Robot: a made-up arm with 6 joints.
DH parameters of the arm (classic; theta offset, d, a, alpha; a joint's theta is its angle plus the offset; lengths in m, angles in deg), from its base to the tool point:
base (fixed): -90 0.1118 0 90
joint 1: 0 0.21 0.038 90
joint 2: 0 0.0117 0.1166 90
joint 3: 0 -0.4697 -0.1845 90
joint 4: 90 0.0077 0.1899 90
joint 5: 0 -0.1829 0.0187 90
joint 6: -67.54 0 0.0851 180
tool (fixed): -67.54 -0.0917 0 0
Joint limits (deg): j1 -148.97..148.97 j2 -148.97..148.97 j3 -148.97..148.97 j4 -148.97..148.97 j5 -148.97..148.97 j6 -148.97..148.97
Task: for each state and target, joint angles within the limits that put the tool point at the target. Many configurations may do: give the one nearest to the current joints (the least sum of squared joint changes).
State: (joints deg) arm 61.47 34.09 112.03 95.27 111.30 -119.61
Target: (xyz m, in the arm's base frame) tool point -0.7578 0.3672 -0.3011
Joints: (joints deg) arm 101.43 40.26 89.98 96.21 96.06 -130.04
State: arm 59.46 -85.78 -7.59 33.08 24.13 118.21
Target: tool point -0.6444 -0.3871 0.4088
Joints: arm 57.18 -82.65 -12.66 67.78 24.54 107.30
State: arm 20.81 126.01 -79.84 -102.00 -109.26 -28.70
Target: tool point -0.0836 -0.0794 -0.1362
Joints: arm 41.92 140.43 -75.65 -58.40 -109.51 -26.98
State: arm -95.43 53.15 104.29 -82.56 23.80 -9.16
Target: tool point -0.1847 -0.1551 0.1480
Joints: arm -105.82 85.31 65.81 -45.99 11.90 -15.56
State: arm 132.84 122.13 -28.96 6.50 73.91 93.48
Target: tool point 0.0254 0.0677 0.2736
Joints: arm 148.97 148.97 -25.82 -1.97 64.59 82.81
